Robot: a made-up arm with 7 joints.
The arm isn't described. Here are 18 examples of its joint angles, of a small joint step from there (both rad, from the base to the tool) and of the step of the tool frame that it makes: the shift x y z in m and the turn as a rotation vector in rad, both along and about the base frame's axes.
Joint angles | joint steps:
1: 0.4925 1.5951 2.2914 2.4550 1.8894 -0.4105 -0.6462 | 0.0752 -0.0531 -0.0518 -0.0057 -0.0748 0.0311 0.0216
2: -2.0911 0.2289 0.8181 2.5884 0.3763 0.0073 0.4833 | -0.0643 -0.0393 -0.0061 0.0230 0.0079 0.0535 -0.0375
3: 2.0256 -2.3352 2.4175 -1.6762 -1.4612 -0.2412 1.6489 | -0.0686 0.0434 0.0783 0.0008 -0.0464 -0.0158 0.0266
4: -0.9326 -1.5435 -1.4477 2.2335 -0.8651 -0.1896 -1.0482 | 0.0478 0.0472 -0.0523 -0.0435 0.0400 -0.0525 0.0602
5: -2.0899 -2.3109 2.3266 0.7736 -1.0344 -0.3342 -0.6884 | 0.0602 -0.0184 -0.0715 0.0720 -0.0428 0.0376 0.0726
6: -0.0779 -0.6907 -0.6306 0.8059 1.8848 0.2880 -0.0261 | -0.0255 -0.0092 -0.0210 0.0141 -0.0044 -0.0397 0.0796
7: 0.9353 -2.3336 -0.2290 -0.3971 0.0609 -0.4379 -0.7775 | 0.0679 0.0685 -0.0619 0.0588 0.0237 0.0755 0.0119
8: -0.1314 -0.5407 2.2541 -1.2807 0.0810 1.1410 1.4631 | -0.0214 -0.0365 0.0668 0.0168 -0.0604 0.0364 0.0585
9: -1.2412 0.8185 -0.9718 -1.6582 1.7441 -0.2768 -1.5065 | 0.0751 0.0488 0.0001 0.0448 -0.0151 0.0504 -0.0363
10: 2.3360 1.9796 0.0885 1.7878 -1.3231 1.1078 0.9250 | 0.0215 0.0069 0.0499 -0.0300 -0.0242 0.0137 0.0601
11: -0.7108 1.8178 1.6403 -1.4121 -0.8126 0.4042 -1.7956 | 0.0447 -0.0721 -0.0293 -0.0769 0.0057 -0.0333 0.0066
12: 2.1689 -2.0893 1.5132 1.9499 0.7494 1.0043 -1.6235 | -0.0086 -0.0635 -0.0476 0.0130 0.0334 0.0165 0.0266
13: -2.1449 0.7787 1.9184 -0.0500 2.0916 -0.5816 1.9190 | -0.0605 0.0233 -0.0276 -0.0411 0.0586 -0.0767 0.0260
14: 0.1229 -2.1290 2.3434 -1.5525 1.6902 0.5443 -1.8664 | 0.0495 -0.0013 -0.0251 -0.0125 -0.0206 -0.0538 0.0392
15: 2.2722 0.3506 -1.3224 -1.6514 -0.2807 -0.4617 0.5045 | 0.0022 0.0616 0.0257 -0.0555 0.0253 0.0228 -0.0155
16: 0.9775 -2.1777 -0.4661 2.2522 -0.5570 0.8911 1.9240 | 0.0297 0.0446 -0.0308 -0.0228 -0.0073 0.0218 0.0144
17: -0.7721 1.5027 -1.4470 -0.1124 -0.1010 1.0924 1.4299 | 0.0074 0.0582 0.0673 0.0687 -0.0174 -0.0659 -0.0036
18: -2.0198 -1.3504 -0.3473 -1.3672 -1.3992 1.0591 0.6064 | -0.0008 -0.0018 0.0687 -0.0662 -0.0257 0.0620 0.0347
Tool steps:
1: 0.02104 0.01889 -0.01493 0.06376 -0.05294 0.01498
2: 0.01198 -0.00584 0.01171 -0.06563 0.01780 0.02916
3: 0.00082 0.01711 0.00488 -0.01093 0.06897 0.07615
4: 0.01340 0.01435 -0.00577 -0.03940 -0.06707 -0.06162
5: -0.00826 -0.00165 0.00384 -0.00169 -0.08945 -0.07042
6: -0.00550 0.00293 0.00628 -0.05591 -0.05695 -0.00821
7: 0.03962 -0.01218 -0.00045 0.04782 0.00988 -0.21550
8: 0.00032 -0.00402 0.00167 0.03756 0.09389 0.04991
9: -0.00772 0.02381 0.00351 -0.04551 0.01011 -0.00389
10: 0.01030 -0.00386 0.00296 -0.02334 0.01358 -0.05999
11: 0.01226 0.00315 -0.00390 0.00333 0.09003 -0.03861
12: -0.01325 0.00205 -0.00297 0.04121 -0.03910 -0.02126
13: 0.03815 0.01735 0.00696 -0.03772 0.01359 0.13312
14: 0.03349 0.01169 -0.00153 0.01573 -0.07108 -0.09353
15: 0.00941 0.00028 0.01339 0.10330 0.06445 -0.05083
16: 0.01845 0.00628 0.00997 0.00562 0.05944 -0.03956
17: 0.01775 -0.01883 -0.01025 -0.05597 -0.00339 -0.15520
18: 0.01659 0.01034 0.00839 0.01306 -0.04434 0.08970
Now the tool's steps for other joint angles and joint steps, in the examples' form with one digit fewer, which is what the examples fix.
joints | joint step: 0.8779 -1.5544 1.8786 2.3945 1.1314 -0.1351 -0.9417 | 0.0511 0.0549 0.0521 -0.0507 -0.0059 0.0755 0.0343
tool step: 0.0221 0.0116 -0.0028 -0.0359 0.0834 0.0269
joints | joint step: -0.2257 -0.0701 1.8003 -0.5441 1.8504 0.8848 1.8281 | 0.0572 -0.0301 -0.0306 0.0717 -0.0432 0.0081 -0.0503
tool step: 0.0033 0.0290 -0.0078 -0.0548 0.0207 -0.1157
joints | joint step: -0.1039 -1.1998 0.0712 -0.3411 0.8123 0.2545 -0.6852 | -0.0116 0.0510 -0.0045 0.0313 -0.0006 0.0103 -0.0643
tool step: -0.0044 -0.0105 -0.0016 -0.0515 0.0340 -0.0384
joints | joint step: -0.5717 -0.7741 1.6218 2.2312 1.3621 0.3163 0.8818 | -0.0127 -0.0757 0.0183 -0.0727 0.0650 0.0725 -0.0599
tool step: -0.0222 -0.0058 0.0055 0.0021 0.0934 0.0724
